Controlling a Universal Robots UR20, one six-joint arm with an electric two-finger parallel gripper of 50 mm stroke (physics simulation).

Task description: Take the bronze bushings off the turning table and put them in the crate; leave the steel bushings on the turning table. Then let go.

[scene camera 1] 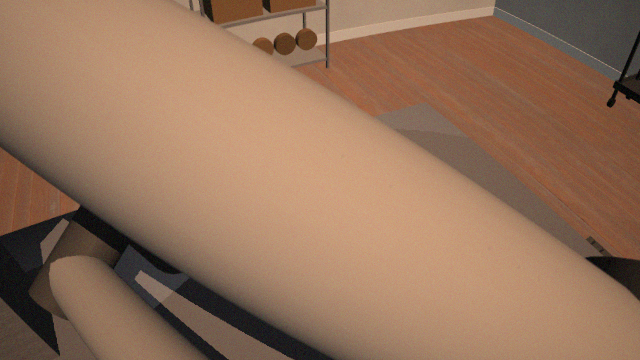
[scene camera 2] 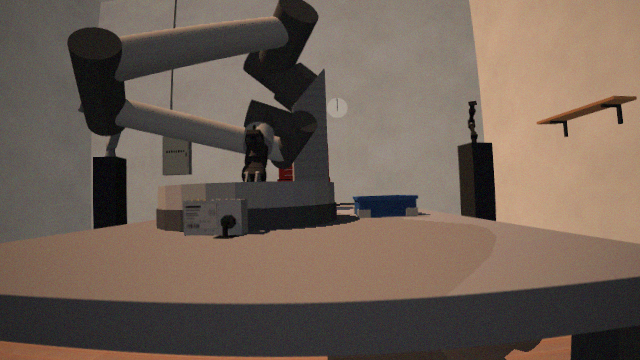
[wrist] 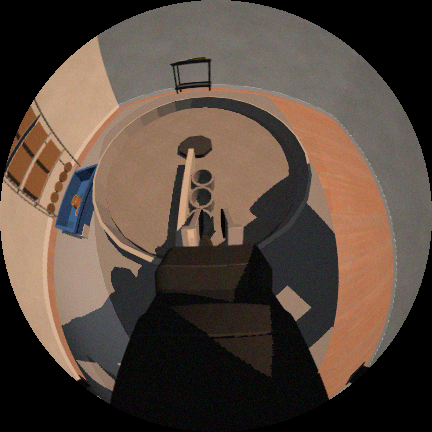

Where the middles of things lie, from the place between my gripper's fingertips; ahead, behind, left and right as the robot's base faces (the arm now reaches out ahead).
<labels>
Right now the blue crate [scene camera 2: 386, 205] is 130 mm ahead of my hand, 360 mm to the left of it and 50 mm below it.
</labels>
